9 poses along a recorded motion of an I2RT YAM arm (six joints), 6.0 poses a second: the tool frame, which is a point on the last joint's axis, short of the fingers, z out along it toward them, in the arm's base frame.
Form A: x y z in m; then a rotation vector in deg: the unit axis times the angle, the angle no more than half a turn.
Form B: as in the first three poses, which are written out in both.
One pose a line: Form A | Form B
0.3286 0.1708 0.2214 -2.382 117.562 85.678 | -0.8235 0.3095 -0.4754 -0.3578 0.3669 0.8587 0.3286 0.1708 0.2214
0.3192 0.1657 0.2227 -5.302 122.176 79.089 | -0.8231 0.2508 -0.5096 -0.3623 0.4592 0.8111 0.3192 0.1657 0.2227
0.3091 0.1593 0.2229 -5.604 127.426 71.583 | -0.8289 0.2107 -0.5182 -0.3329 0.5586 0.7597 0.3091 0.1593 0.2229
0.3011 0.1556 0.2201 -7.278 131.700 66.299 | -0.8401 0.1593 -0.5185 -0.3216 0.6235 0.7126 0.3011 0.1556 0.2201
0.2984 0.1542 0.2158 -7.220 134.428 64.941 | -0.8570 0.1399 -0.4960 -0.3016 0.6443 0.7028 0.2984 0.1542 0.2158
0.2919 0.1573 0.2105 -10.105 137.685 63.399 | -0.8739 0.0830 -0.4789 -0.3099 0.6639 0.6806 0.2919 0.1573 0.2105
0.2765 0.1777 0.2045 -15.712 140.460 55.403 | -0.8612 -0.0077 -0.5082 -0.3526 0.7293 0.5864 0.2765 0.1777 0.2045
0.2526 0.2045 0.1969 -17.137 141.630 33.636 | -0.8095 -0.0809 -0.5815 -0.3337 0.8783 0.3424 0.2526 0.2045 0.1969
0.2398 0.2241 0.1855 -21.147 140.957 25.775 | -0.7789 -0.1558 -0.6075 -0.3607 0.9037 0.2307 0.2398 0.2241 0.1855
